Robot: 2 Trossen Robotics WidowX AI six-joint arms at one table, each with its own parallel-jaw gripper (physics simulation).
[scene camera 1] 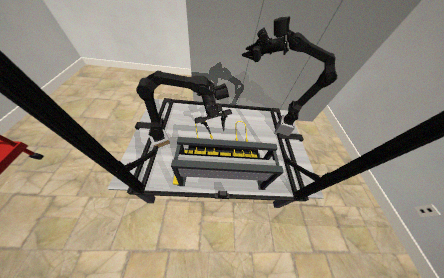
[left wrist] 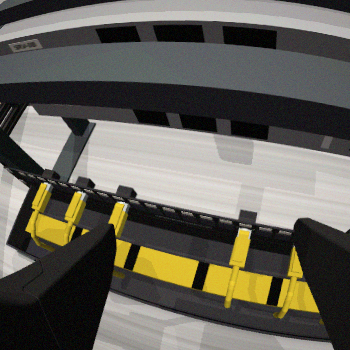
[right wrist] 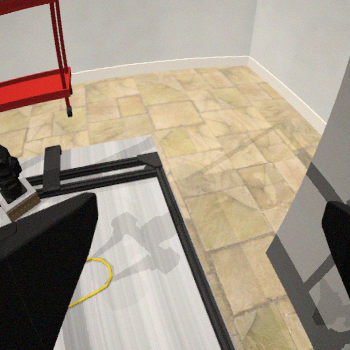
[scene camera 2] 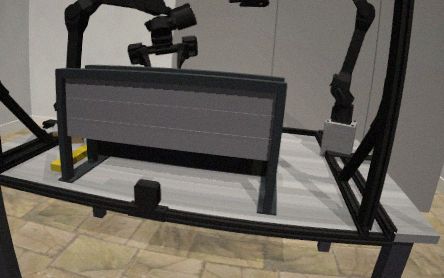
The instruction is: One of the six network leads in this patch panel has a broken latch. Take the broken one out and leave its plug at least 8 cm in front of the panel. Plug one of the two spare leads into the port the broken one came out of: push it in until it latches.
Labels:
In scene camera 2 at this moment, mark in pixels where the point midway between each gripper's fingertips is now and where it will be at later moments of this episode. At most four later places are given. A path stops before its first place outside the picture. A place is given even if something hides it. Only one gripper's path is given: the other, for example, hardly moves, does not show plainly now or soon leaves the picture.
My left gripper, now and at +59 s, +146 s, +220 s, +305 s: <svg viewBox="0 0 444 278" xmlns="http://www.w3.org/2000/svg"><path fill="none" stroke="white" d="M164 72L150 98L171 117L156 132L156 137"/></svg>

